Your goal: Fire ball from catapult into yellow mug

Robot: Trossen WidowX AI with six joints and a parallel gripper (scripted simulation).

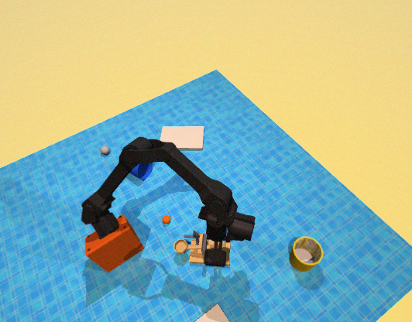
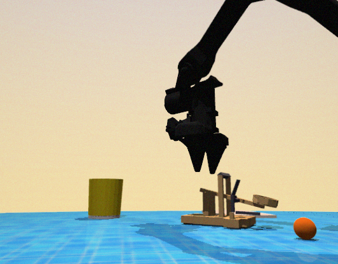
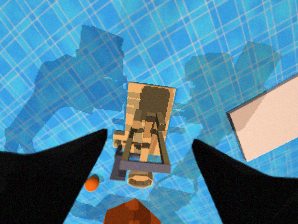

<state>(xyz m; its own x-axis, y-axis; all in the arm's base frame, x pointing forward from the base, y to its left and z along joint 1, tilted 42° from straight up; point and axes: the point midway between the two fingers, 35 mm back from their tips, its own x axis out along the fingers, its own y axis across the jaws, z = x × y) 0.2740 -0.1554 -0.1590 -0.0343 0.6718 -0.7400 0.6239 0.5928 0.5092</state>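
The orange ball lies 21 cm to the left of my gripper tip, 9 cm below it and 9 cm behind it. Round my gripper tip: yellow mug: 22 cm ahead, 18 cm to the right, 8 cm below; then white tile: 53 cm to the left, 17 cm ahead, 10 cm below; then wooden catapult: 6 cm to the left, 6 cm below, 5 cm behind.
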